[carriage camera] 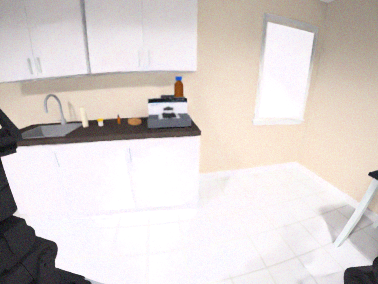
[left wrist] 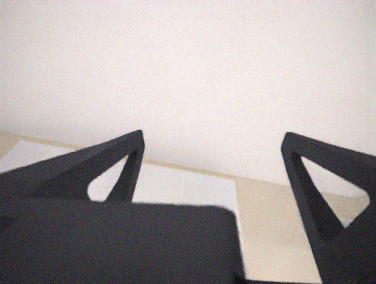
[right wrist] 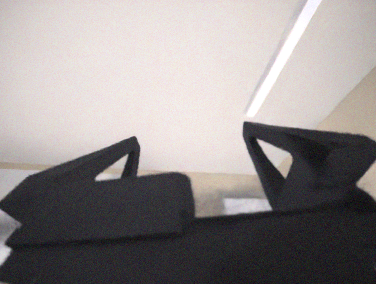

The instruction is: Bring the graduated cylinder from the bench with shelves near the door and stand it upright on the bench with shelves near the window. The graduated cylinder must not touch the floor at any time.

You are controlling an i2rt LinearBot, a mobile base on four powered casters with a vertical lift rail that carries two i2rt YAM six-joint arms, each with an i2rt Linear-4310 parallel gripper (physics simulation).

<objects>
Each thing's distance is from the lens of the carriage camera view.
sink counter point(carriage camera: 63, 170): 1.56 m
wall cabinet point(carriage camera: 47, 47): 1.74 m
window point(carriage camera: 288, 46): 2.41 m
The marked spots on the sink counter and the window are 2.77 m apart.
</objects>
